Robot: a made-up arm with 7 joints.
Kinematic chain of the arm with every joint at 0, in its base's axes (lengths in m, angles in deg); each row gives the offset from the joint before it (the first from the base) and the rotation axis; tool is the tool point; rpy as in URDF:
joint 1: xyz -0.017 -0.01 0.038 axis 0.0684 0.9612 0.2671
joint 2: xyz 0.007 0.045 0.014 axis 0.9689 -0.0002 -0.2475
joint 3: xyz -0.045 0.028 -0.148 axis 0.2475 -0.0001 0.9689
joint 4: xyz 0.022 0.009 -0.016 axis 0.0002 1 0
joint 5: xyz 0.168 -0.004 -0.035 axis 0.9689 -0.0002 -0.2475
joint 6: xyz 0.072 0.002 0.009 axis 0.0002 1 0
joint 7: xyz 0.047 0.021 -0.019 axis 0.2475 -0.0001 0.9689
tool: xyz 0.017 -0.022 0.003 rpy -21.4 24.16 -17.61
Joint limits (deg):
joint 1: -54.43..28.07
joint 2: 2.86..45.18
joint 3: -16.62..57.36
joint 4: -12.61..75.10
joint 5: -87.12..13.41
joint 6: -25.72..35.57
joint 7: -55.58..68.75
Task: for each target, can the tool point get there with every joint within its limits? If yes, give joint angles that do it. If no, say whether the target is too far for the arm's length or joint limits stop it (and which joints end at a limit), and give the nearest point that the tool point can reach.
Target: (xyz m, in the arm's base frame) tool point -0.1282 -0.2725 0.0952
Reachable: no: joint limits stop it (at a limit: joint 1, joint 2, joint 3, joint 4, joint 5, joint 6) | nearest point 0.2073 -0.0908 0.1722 | short by 0.389 m
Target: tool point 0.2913 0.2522 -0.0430
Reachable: yes | joints -19.18 23.14 28.67 8.20 -77.80 30.10 -0.75
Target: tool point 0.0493 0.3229 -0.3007
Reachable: yes | joints 13.12 36.95 -0.02 57.11 -12.34 -17.13 15.72
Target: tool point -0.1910 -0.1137 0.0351
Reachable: no: joint limits stop it (at a limit: joint 1, joint 2, joint 3, joint 4, joint 5, joint 6, joint 7) | nearest point -0.2221 0.0555 -0.3298 | short by 0.403 m
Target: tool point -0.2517 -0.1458 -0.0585
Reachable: no: joint limits stop it (at a limit: joint 1, joint 2, joint 3, joint 4, joint 5, joint 6, joint 7) | nearest point -0.2221 0.0555 -0.3298 | short by 0.339 m
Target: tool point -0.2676 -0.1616 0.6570
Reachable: no: too far | nearest point 0.0911 0.1998 0.3181 | short by 0.612 m
